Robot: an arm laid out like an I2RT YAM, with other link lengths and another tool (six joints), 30 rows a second.
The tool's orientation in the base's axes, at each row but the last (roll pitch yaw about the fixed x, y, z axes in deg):
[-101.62, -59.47, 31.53]
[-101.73, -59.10, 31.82]
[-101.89, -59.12, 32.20]
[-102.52, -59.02, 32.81]
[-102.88, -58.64, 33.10]
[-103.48, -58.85, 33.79]
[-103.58, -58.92, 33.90]
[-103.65, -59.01, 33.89]
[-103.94, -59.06, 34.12]
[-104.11, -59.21, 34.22]
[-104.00, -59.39, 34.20]
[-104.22, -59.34, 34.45]
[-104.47, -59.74, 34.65]
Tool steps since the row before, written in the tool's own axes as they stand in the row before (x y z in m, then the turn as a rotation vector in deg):
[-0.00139, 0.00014, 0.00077, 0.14, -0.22, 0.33]
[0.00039, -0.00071, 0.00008, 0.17, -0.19, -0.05]
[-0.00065, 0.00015, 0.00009, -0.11, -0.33, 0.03]
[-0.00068, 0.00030, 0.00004, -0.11, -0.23, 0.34]
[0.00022, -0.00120, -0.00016, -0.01, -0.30, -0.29]
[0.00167, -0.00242, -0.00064, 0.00, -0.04, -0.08]
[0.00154, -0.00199, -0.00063, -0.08, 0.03, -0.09]
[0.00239, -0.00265, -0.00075, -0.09, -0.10, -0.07]
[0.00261, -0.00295, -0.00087, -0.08, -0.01, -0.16]
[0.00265, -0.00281, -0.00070, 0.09, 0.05, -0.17]
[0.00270, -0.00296, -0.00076, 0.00, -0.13, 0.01]
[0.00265, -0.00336, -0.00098, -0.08, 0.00, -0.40]
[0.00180, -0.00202, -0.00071, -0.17, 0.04, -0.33]
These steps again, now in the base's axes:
[-0.00077, 0.00038, -0.00135, -0.24, 0.28, 0.20]
[-0.00044, -0.00001, 0.00068, -0.06, -0.05, 0.25]
[-0.00019, -0.00005, -0.00064, -0.33, -0.09, 0.07]
[-0.00006, -0.00007, -0.00074, -0.36, 0.22, -0.02]
[-0.00083, -0.00041, 0.00082, -0.14, -0.35, 0.18]
[-0.00103, -0.00076, 0.00272, 0.00, -0.08, 0.03]
[-0.00074, -0.00067, 0.00239, 0.02, -0.10, -0.07]
[-0.00088, -0.00072, 0.00347, -0.09, -0.12, -0.02]
[-0.00100, -0.00084, 0.00382, 0.02, -0.17, -0.04]
[-0.00094, -0.00063, 0.00376, 0.14, -0.12, 0.07]
[-0.00103, -0.00072, 0.00388, -0.11, -0.03, 0.06]
[-0.00130, -0.00104, 0.00406, 0.12, -0.39, -0.02]
[-0.00067, -0.00068, 0.00263, 0.09, -0.34, -0.12]

